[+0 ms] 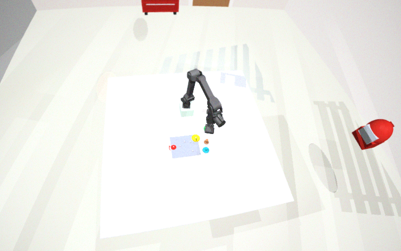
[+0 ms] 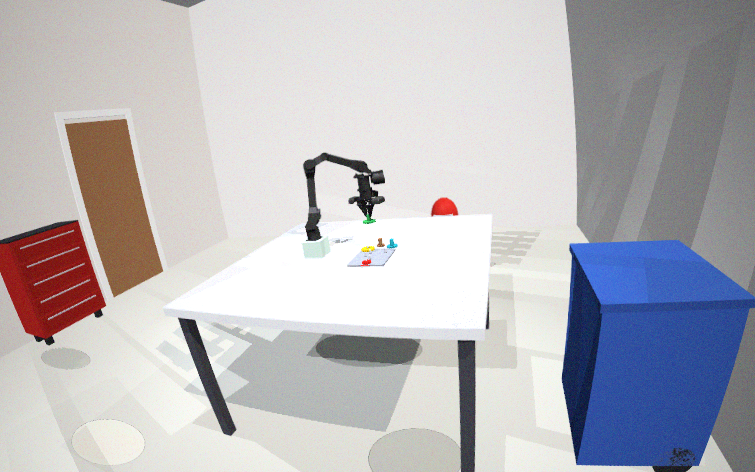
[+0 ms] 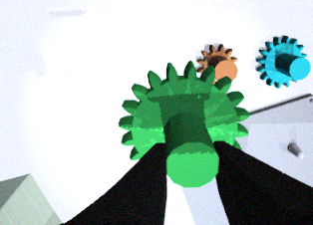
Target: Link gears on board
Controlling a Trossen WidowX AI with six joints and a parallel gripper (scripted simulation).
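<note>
My gripper tip is 240 mm to the left of the red gear, 140 mm above it and 110 mm short of it. From my gripper tip the other things lie so: brown gear 140 mm below, 50 mm ahead, 10 mm to the left; then yellow gear 140 mm below, 80 mm to the right, 20 mm ahead; then green gear 10 mm below.
</note>
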